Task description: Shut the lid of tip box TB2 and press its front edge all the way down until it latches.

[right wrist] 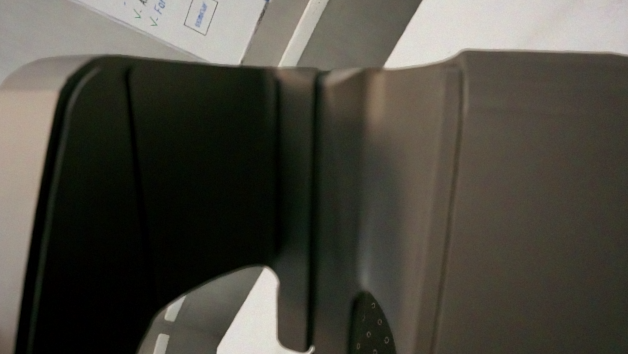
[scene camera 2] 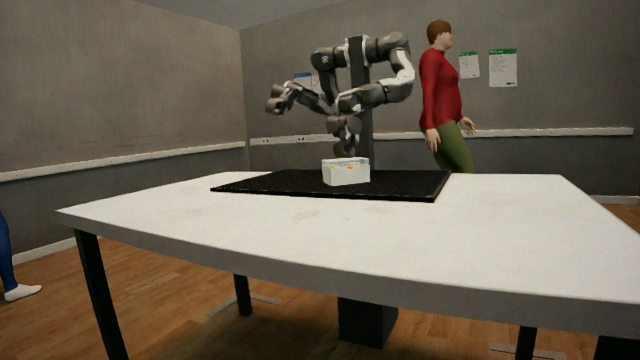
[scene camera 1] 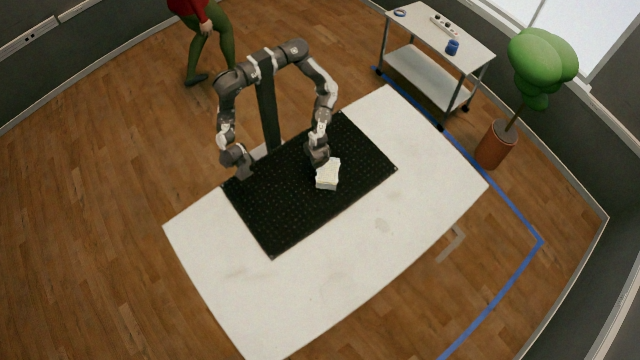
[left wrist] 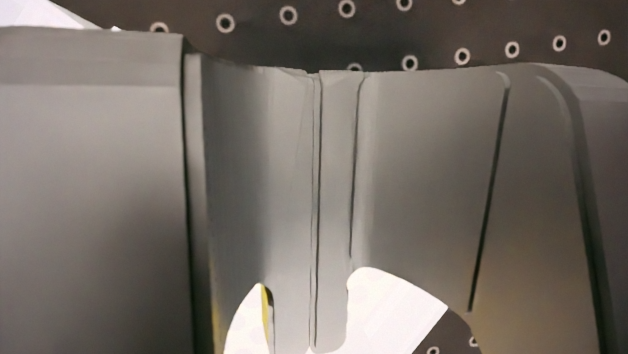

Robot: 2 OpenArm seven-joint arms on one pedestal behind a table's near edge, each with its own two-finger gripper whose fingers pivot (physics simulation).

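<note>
A small whitish tip box, taken as TB2 though no label is readable, stands on the black perforated mat. Its pale lid lies over the top, nearly flat; whether it is latched cannot be told. Yellow and orange bits show along the upper rim in scene camera 2. My left gripper is shut and empty, pointing down at the robot-side part of the lid; contact is not clear. My right gripper is shut and empty, raised well away from the box.
The mat lies on a white table. A trolley with a blue cup and a potted plant stand beyond the table. A person in red stands behind the robot.
</note>
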